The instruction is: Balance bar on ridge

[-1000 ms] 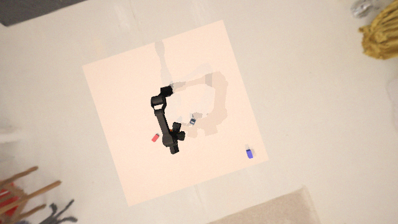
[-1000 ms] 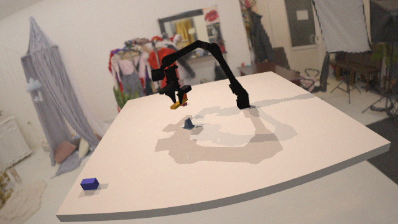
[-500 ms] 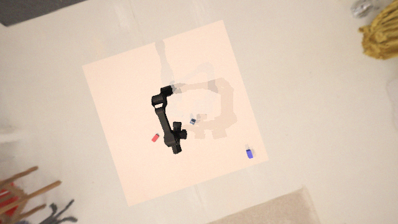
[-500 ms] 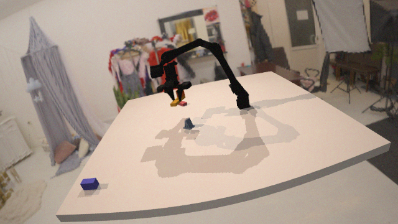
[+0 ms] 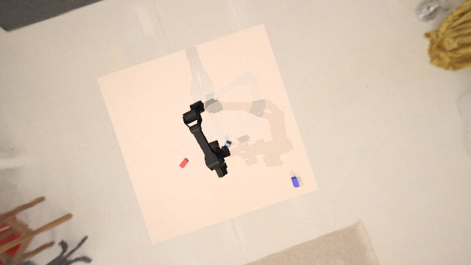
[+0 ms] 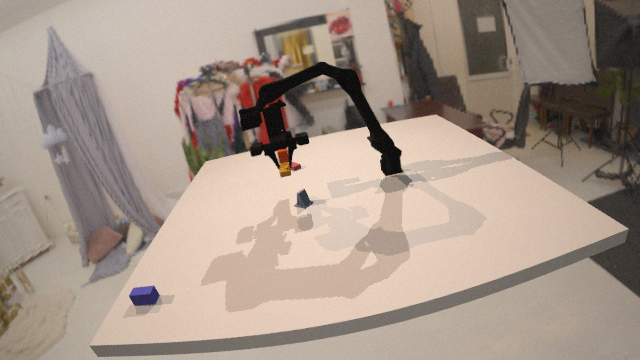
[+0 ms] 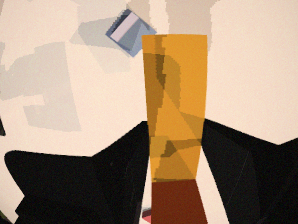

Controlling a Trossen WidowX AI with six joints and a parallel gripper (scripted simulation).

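Now: the bar 4 cm to the right of my gripper tip and 2 cm above it. Also, from my gripper tip: red block (29 cm to the right, 9 cm below); then blue block (38 cm ahead, 45 cm to the left, 9 cm below).
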